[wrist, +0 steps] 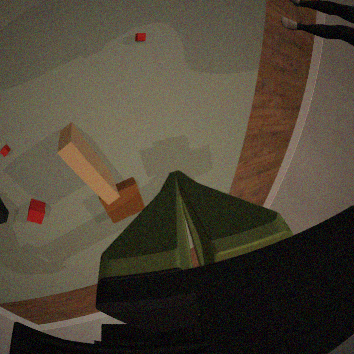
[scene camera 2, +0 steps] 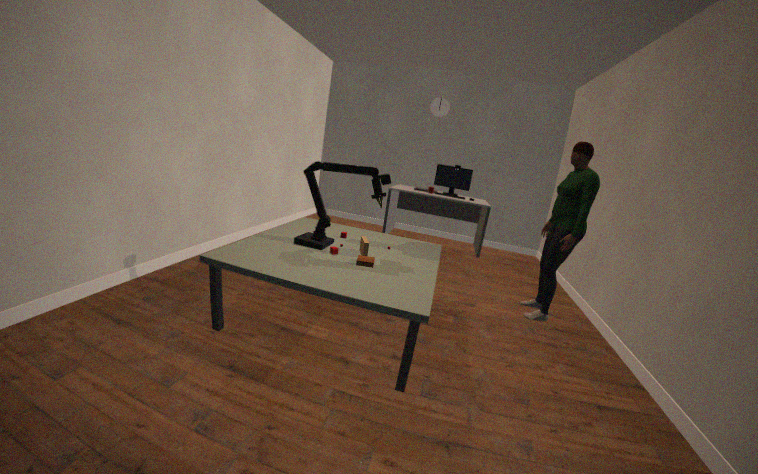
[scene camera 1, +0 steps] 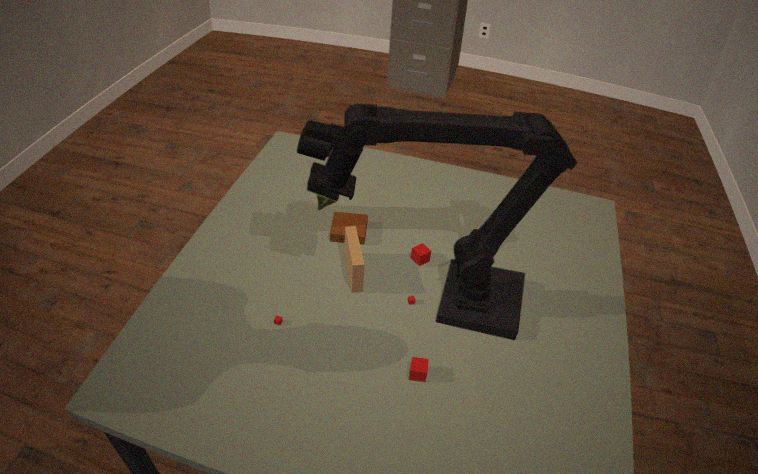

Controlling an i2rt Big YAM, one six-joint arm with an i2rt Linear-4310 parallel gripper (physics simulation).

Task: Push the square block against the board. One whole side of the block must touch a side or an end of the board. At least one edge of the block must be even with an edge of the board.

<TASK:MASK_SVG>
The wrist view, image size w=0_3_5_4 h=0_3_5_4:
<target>gripper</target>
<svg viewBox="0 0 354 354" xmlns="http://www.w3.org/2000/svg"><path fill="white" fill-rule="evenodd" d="M354 205L293 235L279 212L200 184L180 170L169 172L157 195L111 242L100 256L95 308L127 324L101 324L101 340L94 340L94 343L62 339L15 321L12 328L9 354L327 354L354 333ZM185 219L199 264L196 267L192 267Z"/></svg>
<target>pale wooden board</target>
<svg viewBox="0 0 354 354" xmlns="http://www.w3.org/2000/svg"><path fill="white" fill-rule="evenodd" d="M70 122L60 130L57 153L107 204L110 204L119 197L110 170L73 123Z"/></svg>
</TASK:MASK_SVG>
